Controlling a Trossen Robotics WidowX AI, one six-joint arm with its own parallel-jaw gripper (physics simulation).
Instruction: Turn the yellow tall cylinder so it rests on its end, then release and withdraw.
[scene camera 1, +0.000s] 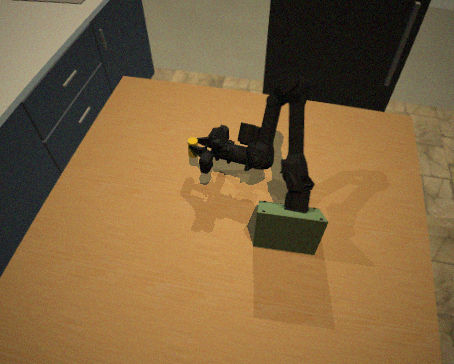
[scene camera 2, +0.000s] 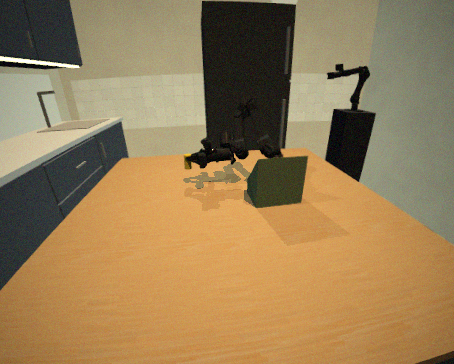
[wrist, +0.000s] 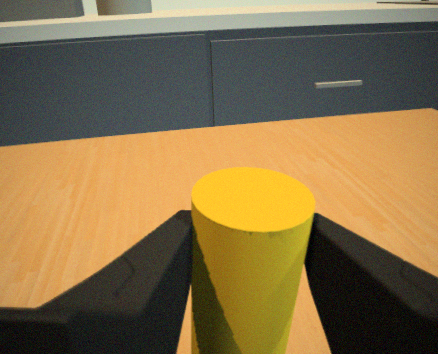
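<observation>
The yellow tall cylinder (scene camera 1: 192, 149) (scene camera 2: 187, 161) (wrist: 249, 255) is upright or very near it, with its round end face up. My gripper (scene camera 1: 195, 144) (scene camera 2: 191, 159) (wrist: 247, 225) is shut on it, coming in from the side with the arm roughly level. In the wrist view one black finger presses each side of the cylinder near its top. In scene camera 2 the cylinder's lower end appears a little above the table, apart from the dark patch below it. In the wrist view the lower end is cut off by the frame's bottom edge.
The wooden table (scene camera 1: 150, 280) (scene camera 2: 200, 280) (wrist: 75, 190) lies under the arm. The arm's green base block (scene camera 1: 290, 230) (scene camera 2: 280, 182) stands to the right of the cylinder. Blue cabinets (scene camera 1: 75, 100) (wrist: 110, 85) stand beyond the table's left edge, and a dark fridge (scene camera 2: 247, 65) stands behind it.
</observation>
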